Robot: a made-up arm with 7 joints. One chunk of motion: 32 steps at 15 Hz.
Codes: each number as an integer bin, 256 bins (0 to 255) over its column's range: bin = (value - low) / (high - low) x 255, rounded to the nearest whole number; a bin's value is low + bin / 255 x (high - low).
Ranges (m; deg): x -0.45..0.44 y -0.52..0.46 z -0.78..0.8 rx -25..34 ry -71..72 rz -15..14
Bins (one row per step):
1: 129 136 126 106 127 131
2: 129 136 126 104 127 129
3: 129 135 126 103 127 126
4: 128 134 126 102 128 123
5: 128 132 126 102 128 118
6: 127 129 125 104 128 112
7: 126 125 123 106 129 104
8: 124 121 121 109 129 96
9: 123 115 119 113 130 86
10: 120 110 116 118 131 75
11: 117 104 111 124 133 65
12: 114 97 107 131 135 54
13: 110 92 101 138 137 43
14: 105 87 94 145 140 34
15: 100 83 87 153 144 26
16: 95 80 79 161 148 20
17: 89 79 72 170 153 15
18: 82 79 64 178 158 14
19: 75 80 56 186 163 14
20: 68 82 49 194 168 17
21: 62 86 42 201 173 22
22: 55 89 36 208 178 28
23: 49 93 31 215 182 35
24: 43 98 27 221 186 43
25: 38 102 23 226 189 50
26: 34 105 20 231 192 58
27: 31 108 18 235 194 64
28: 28 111 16 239 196 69
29: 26 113 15 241 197 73
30: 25 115 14 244 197 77
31: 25 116 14 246 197 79
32: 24 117 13 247 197 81
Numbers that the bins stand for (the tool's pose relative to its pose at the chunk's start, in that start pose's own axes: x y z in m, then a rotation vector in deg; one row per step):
1: 0.0002 0.0027 0.0007 -0.47 0.22 -0.10
2: 0.0002 0.0027 0.0007 -0.94 0.22 -0.33
3: 0.0002 -0.0012 0.0007 -1.17 0.22 -0.67
4: -0.0033 -0.0050 0.0007 -1.40 0.78 -1.01
5: -0.0033 -0.0127 0.0007 -1.40 0.78 -1.58
6: -0.0067 -0.0242 -0.0055 -0.94 0.78 -2.26
7: -0.0102 -0.0396 -0.0179 -0.47 1.34 -3.17
8: -0.0172 -0.0550 -0.0303 0.22 1.34 -4.08
9: -0.0207 -0.0780 -0.0427 1.15 1.90 -5.22
10: -0.0312 -0.0973 -0.0613 2.30 2.46 -6.47
11: -0.0416 -0.1203 -0.0922 3.69 3.58 -7.61
12: -0.0521 -0.1472 -0.1170 5.31 4.71 -8.86
13: -0.0661 -0.1664 -0.1542 6.93 5.83 -10.11
14: -0.0835 -0.1856 -0.1976 8.55 7.51 -11.13
15: -0.1010 -0.2010 -0.2409 10.40 9.75 -12.04
16: -0.1184 -0.2125 -0.2905 12.25 12.00 -12.73
17: -0.1394 -0.2164 -0.3339 14.33 14.80 -13.29
18: -0.1638 -0.2164 -0.3835 16.18 17.60 -13.41
19: -0.1882 -0.2125 -0.4330 18.04 20.41 -13.41
20: -0.2127 -0.2049 -0.4764 19.89 23.21 -13.07
21: -0.2336 -0.1895 -0.5198 21.51 26.02 -12.50
22: -0.2580 -0.1780 -0.5569 23.13 28.82 -11.82
23: -0.2790 -0.1626 -0.5879 24.75 31.06 -11.02
24: -0.2999 -0.1434 -0.6127 26.13 33.31 -10.11
25: -0.3174 -0.1280 -0.6375 27.29 34.99 -9.31
26: -0.3313 -0.1165 -0.6561 28.45 36.67 -8.40
27: -0.3418 -0.1049 -0.6685 29.37 37.79 -7.72
28: -0.3523 -0.0934 -0.6809 30.30 38.91 -7.15
29: -0.3593 -0.0857 -0.6871 30.76 39.47 -6.70
30: -0.3627 -0.0780 -0.6933 31.45 39.47 -6.24
31: -0.3627 -0.0742 -0.6933 31.92 39.47 -6.02
32: -0.3662 -0.0704 -0.6995 32.15 39.47 -5.79

